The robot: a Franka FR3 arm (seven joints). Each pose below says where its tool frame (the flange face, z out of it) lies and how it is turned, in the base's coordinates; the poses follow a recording.
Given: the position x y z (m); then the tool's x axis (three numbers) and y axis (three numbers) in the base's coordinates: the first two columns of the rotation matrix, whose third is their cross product.
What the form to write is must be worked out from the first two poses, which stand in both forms.
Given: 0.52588 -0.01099 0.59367 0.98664 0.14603 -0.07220 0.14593 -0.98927 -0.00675
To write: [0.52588 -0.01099 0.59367], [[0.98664 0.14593 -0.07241], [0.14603 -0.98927 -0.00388], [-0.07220 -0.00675 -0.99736]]
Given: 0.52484 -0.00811 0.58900 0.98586 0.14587 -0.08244 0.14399 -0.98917 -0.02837
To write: [0.52484 -0.00811 0.58900], [[0.98586 0.14399 -0.08569], [0.14587 -0.98917 0.01610], [-0.08244 -0.02837 -0.99619]]
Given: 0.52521 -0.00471 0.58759 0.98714 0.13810 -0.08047 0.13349 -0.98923 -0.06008
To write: [0.52521 -0.00471 0.58759], [[0.98714 0.13349 -0.08790], [0.13810 -0.98923 0.04857], [-0.08047 -0.06008 -0.99494]]
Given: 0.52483 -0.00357 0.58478 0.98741 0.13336 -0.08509 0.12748 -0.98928 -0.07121
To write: [0.52483 -0.00357 0.58478], [[0.98741 0.12748 -0.09367], [0.13336 -0.98928 0.05947], [-0.08509 -0.07121 -0.99383]]
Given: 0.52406 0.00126 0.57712 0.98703 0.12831 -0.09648 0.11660 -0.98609 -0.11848
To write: [0.52406 0.00126 0.57712], [[0.98703 0.11660 -0.11034], [0.12831 -0.98609 0.10569], [-0.09648 -0.11848 -0.98826]]
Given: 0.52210 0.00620 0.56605 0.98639 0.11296 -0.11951 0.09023 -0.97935 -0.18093
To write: [0.52210 0.00620 0.56605], [[0.98639 0.09023 -0.13748], [0.11296 -0.97935 0.16768], [-0.11951 -0.18093 -0.97621]]
